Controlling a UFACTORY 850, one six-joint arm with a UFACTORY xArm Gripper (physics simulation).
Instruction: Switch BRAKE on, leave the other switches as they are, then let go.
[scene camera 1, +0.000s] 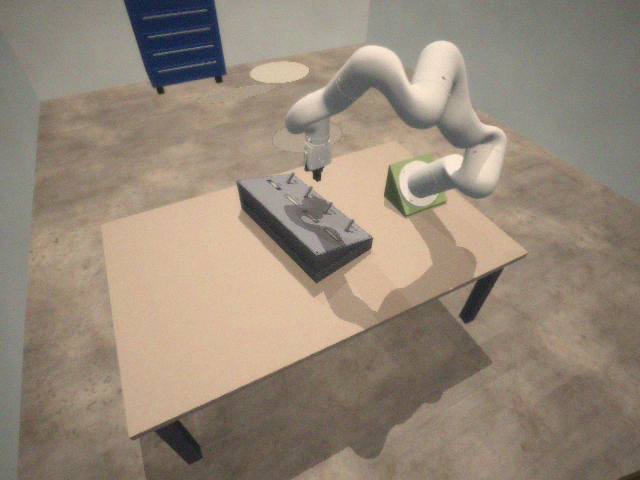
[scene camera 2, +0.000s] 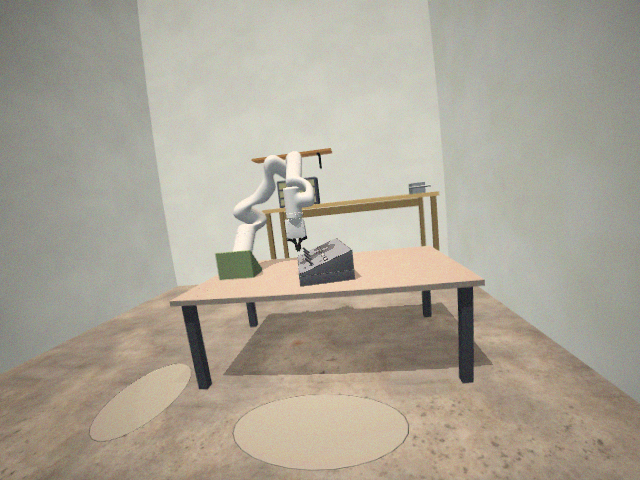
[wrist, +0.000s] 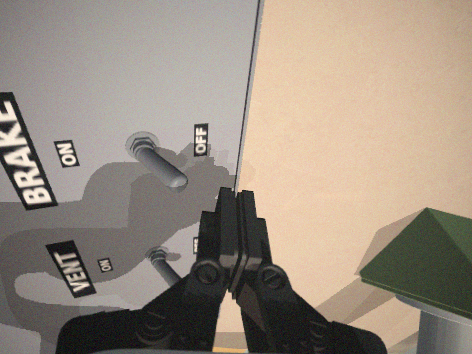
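The BRAKE switch's grey lever (wrist: 161, 166) (scene camera 1: 308, 192) leans toward the OFF label (wrist: 200, 140), away from the ON label (wrist: 66, 153). The black BRAKE label (wrist: 25, 150) lies at the left in the wrist view. The sloped grey switch box (scene camera 1: 281, 242) (scene camera 2: 330, 268) stands on the table. My gripper (wrist: 230, 208) (scene camera 1: 317, 179) (scene camera 2: 298, 249) is shut and empty. In the wrist view its tips appear right of and below the BRAKE lever, by the box's edge, apart from the lever. The VENT lever (wrist: 167, 270) also leans to its OFF side and is partly hidden by the gripper.
The VENT label (wrist: 71, 269) is beside the BRAKE label. Other levers stand at both ends of the row, one at the far end (scene camera 1: 291, 178) and one at the near end (scene camera 1: 349, 225). The green base wedge (scene camera 1: 395, 188) (scene camera 2: 235, 265) (wrist: 425, 255) is beside the box on the table (scene camera 1: 206, 320).
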